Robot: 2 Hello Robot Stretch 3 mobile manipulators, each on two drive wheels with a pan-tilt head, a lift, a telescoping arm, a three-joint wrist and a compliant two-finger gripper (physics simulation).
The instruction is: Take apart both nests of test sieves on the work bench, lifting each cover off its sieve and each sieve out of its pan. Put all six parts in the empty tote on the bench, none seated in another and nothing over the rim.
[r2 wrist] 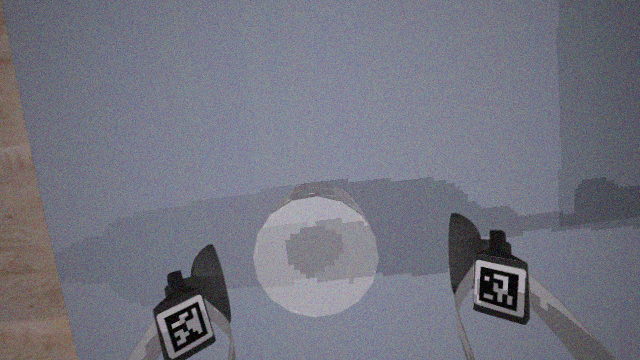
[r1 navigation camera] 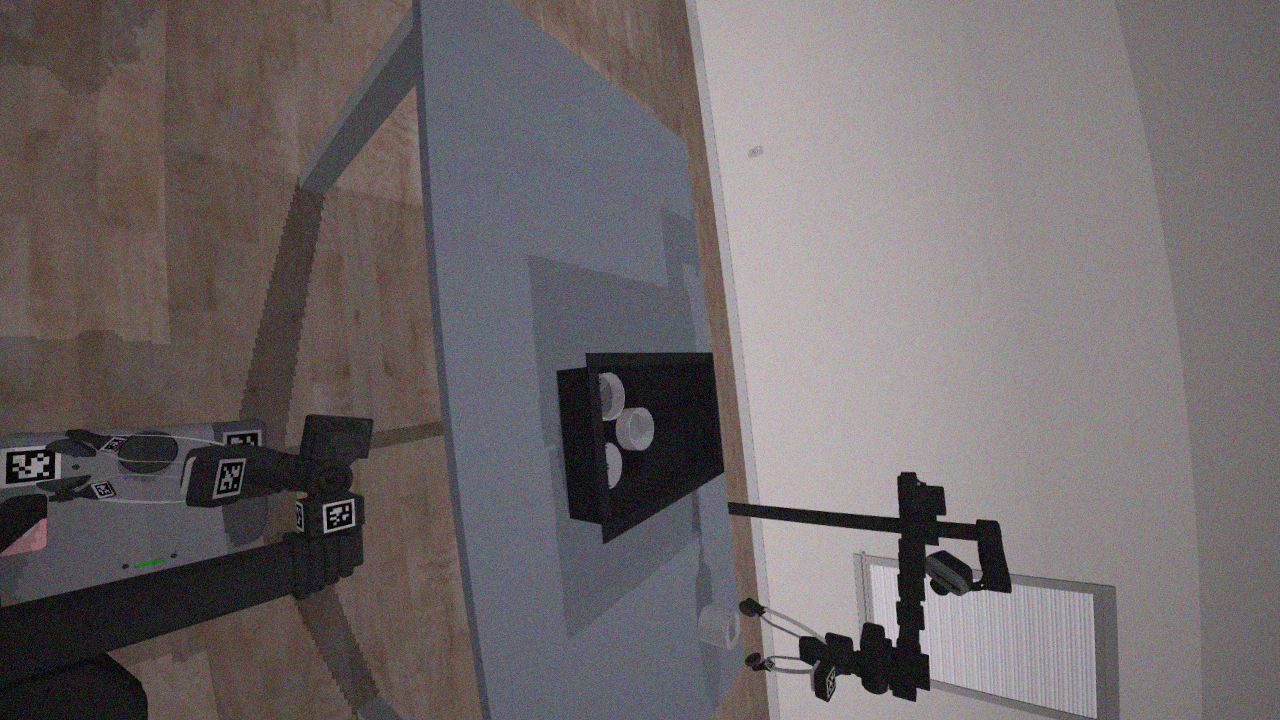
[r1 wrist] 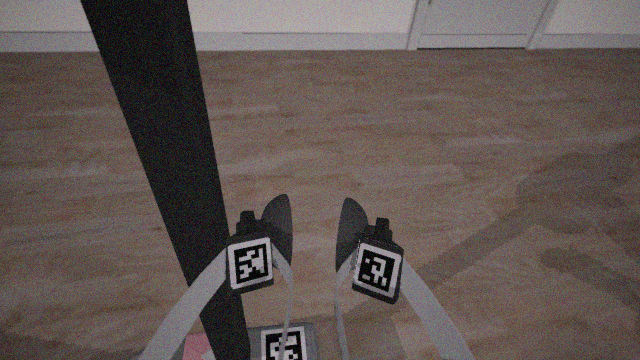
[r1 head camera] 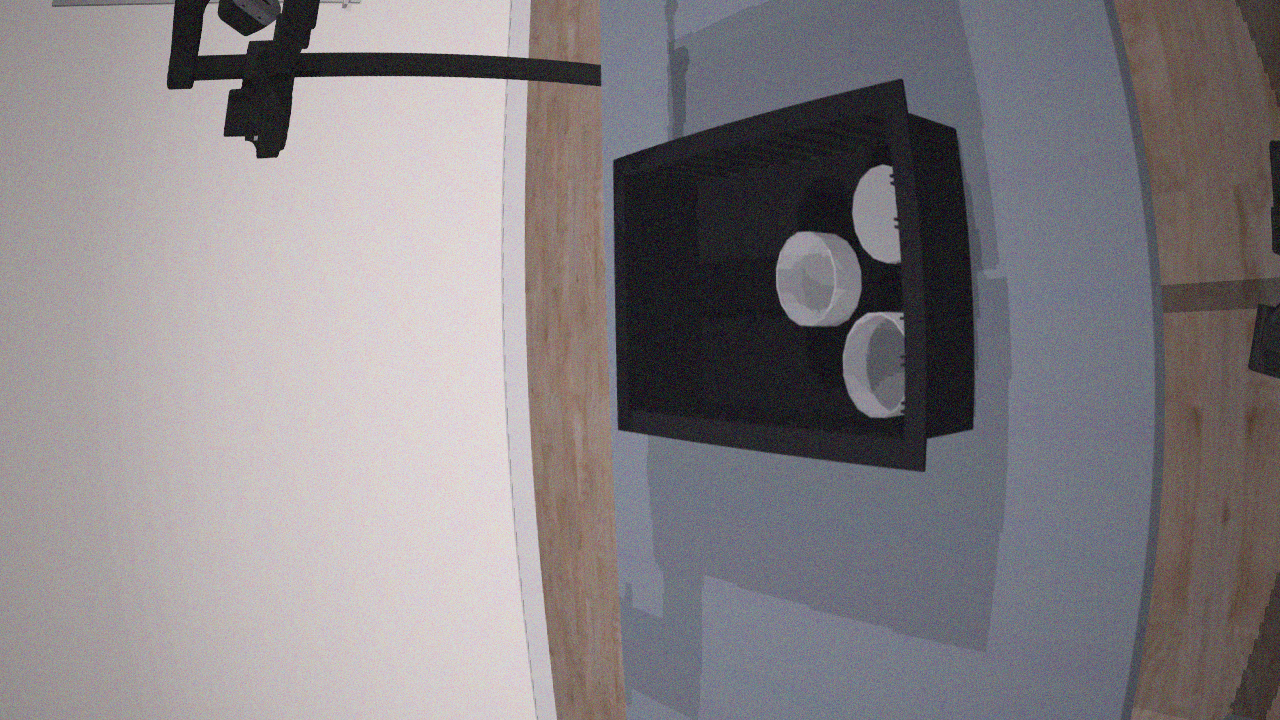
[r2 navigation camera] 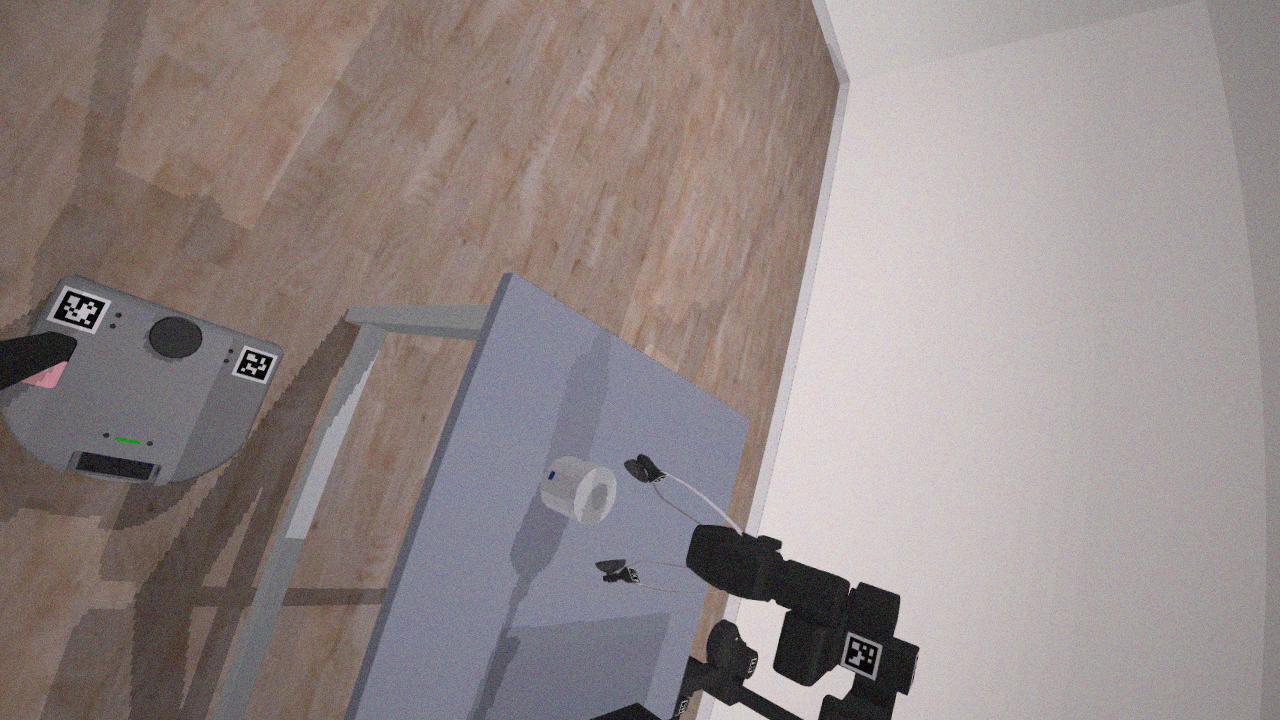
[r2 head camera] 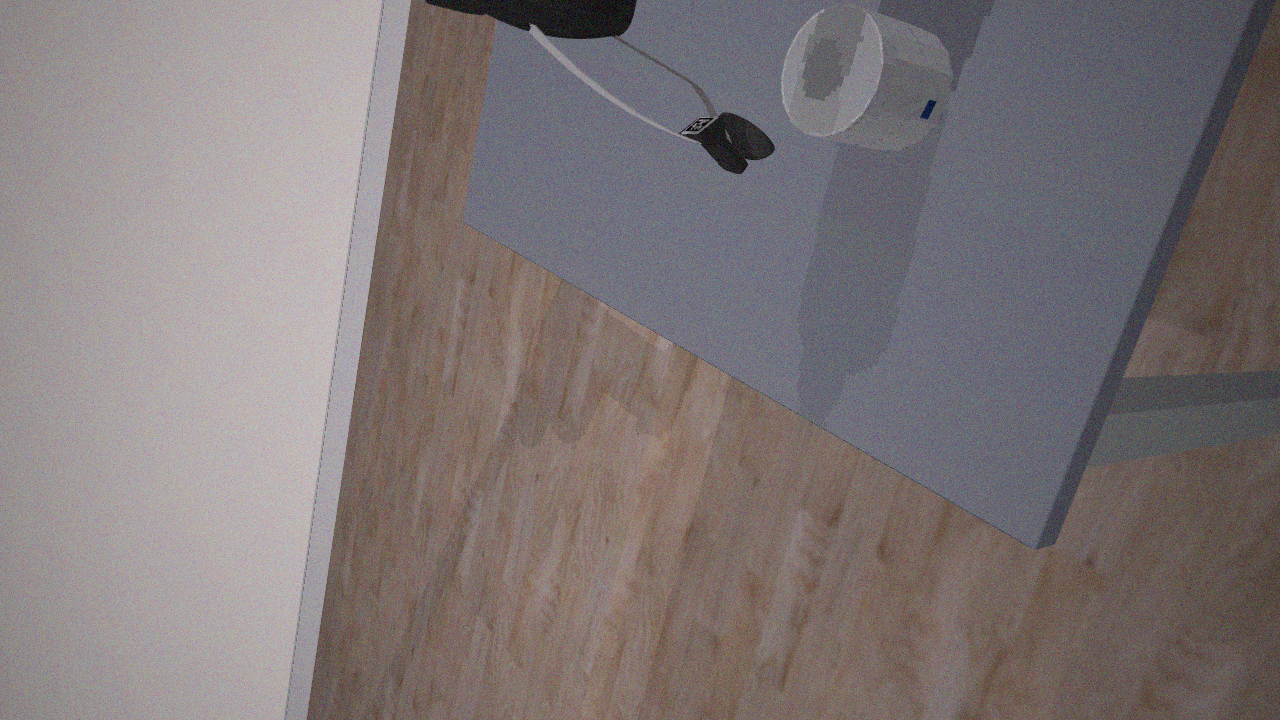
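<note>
A pale round nest point(r1 navigation camera: 718, 625) point(r2 head camera: 904, 85) point(r2 navigation camera: 572, 488) point(r2 wrist: 315, 295) with a small blue mark stands upright on the bench; its layers cannot be told apart. The r2 gripper point(r1 navigation camera: 754, 634) point(r2 navigation camera: 630, 519) point(r2 wrist: 337, 265) is open wide and empty; in the r2 wrist view its fingertips stand on either side of the nest's top, apart from it. The black tote point(r1 head camera: 944, 268) point(r1 navigation camera: 577, 447) holds three pale round parts, side by side: a flat-looking one point(r1 head camera: 875, 214), a hollow one point(r1 head camera: 816, 277) and another hollow one point(r1 head camera: 868, 367), partly hidden by the rim. The r1 gripper point(r1 wrist: 314, 232) is open and empty, over the floor.
The grey bench point(r1 head camera: 805, 555) point(r1 navigation camera: 483, 268) point(r2 head camera: 626, 205) point(r2 navigation camera: 554, 358) stands near a white wall point(r1 head camera: 268, 358) point(r2 navigation camera: 1029, 358). The r2 arm point(r1 navigation camera: 911, 573) reaches over from the wall side. A dark mast point(r1 wrist: 160, 125) rises beside the r1 gripper. A robot base point(r2 navigation camera: 152, 394) stands off the bench's long side.
</note>
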